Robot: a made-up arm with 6 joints.
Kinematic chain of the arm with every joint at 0, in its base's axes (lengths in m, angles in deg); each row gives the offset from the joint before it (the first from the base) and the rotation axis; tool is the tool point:
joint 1: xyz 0 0 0.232 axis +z
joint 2: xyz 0 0.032 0 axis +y
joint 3: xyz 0 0 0.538 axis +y
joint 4: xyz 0 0 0.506 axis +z
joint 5: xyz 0 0 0 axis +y
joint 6: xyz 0 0 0.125 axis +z
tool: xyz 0 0 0
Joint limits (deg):
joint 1: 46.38..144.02
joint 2: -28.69..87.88
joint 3: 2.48..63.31
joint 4: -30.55..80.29
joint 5: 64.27..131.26
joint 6: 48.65..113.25
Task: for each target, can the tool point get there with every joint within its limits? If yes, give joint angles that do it. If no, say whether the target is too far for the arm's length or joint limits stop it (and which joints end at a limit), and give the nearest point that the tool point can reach.
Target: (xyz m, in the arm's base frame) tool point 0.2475 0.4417 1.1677
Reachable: yes | joints 62.09 13.75 17.55 -22.04 69.63 58.97
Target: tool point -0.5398 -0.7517 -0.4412
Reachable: no: joint limits stop it (at a limit: joint 1, joint 2, joint 3) | nearest point -0.6397 0.3114 -0.2171 | short by 1.091 m
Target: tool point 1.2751 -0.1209 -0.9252
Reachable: no: too far | nearest point 0.5168 0.5057 -0.2857 | short by 1.173 m
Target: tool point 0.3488 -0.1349 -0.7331
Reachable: no: joint limits stop it (at a limit: joint 1, joint 2, joint 3) | nearest point 0.4932 0.4895 -0.2652 | short by 0.793 m
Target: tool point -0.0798 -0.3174 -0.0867
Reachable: no: joint limits stop it (at a limit: joint 1, joint 2, joint 3) | nearest point -0.5759 0.3344 -0.1777 | short by 0.824 m
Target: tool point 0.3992 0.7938 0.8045
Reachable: yes | joints 58.53 46.48 8.73 19.75 82.62 90.71
